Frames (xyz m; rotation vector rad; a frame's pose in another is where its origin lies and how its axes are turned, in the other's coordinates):
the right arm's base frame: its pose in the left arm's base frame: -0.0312 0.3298 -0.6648 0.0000 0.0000 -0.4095
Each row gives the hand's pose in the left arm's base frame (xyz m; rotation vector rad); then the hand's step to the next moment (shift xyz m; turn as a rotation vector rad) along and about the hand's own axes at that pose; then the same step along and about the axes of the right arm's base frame.
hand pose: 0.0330 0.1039 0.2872 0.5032 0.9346 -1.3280
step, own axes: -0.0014 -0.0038 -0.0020 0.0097 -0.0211 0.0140
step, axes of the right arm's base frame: -0.0045 -0.0002 0.0007 -0.0068 -0.0259 0.0041
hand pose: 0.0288 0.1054 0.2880 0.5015 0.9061 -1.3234
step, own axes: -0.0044 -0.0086 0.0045 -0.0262 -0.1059 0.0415
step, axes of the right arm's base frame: -0.0054 -0.0052 0.0076 -0.0673 -0.0713 0.0634
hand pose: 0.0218 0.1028 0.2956 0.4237 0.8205 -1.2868
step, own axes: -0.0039 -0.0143 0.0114 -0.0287 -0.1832 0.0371
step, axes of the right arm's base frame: -0.0060 -0.0124 0.0126 -0.1301 -0.1152 0.0746
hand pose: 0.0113 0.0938 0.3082 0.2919 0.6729 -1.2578
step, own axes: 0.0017 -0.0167 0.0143 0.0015 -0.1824 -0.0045
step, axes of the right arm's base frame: -0.0045 -0.0175 0.0126 -0.1368 -0.1183 0.0237
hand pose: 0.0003 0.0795 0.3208 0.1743 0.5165 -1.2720
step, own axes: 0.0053 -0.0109 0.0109 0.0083 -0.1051 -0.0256
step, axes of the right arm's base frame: -0.0008 -0.0137 0.0088 -0.0844 -0.0675 -0.0098
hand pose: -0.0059 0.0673 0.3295 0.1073 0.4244 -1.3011
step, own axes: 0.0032 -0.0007 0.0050 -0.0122 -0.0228 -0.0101
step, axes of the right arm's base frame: 0.0030 -0.0038 0.0035 -0.0275 -0.0032 -0.0012
